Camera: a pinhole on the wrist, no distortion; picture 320 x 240 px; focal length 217.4 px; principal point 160.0 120.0 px. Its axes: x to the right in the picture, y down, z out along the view. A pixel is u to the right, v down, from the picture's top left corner.
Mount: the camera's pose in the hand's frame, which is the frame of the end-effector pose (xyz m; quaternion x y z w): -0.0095 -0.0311 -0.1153 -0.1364 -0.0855 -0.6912 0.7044
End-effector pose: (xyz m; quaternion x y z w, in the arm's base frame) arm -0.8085 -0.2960 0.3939 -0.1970 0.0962 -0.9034 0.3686
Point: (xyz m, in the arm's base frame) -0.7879 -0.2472 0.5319
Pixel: 266.2 103.0
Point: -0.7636 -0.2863 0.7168
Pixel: 260.6 138.5
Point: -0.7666 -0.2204 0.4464
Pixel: 248.7 26.8
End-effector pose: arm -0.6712 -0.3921 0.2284 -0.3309 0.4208 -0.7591 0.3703
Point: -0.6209 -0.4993 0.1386
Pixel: 49.3 168.5
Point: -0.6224 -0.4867 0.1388
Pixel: 48.0 160.3
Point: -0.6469 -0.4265 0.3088
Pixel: 258.6 155.4
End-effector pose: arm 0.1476 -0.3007 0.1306 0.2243 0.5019 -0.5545 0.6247
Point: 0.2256 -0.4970 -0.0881
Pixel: outside the picture
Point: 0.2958 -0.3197 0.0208
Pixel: 14.9 213.8
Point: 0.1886 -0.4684 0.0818
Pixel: 201.1 210.2
